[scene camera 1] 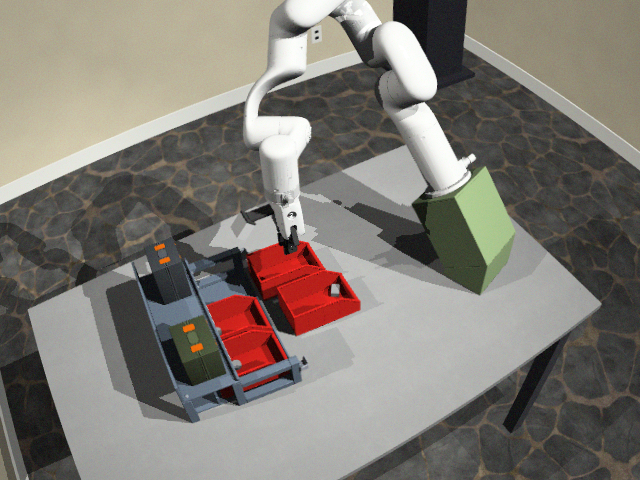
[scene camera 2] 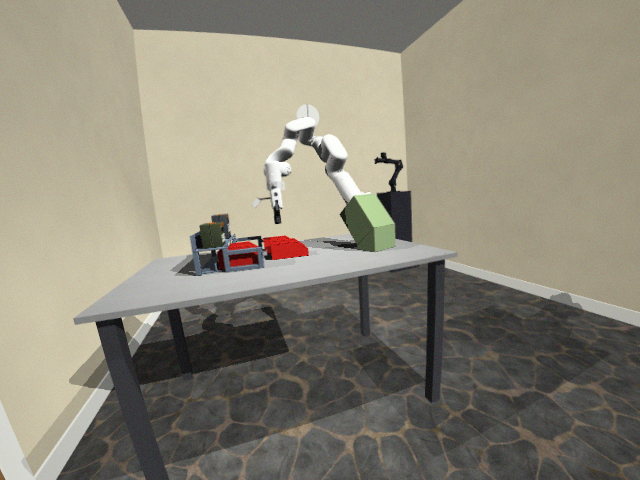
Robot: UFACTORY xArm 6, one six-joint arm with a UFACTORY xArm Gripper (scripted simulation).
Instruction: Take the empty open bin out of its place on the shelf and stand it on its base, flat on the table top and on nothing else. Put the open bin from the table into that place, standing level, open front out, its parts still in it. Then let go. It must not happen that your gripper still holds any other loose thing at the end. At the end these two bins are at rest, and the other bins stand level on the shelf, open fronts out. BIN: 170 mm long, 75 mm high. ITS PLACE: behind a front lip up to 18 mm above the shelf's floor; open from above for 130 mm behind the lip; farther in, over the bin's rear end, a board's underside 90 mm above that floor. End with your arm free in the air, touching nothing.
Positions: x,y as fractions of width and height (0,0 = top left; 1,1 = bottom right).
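Observation:
A dark grey box (scene camera 1: 0.26,0.55) is visible to me, and so is my own gripper (scene camera 1: 0.45,0.52).

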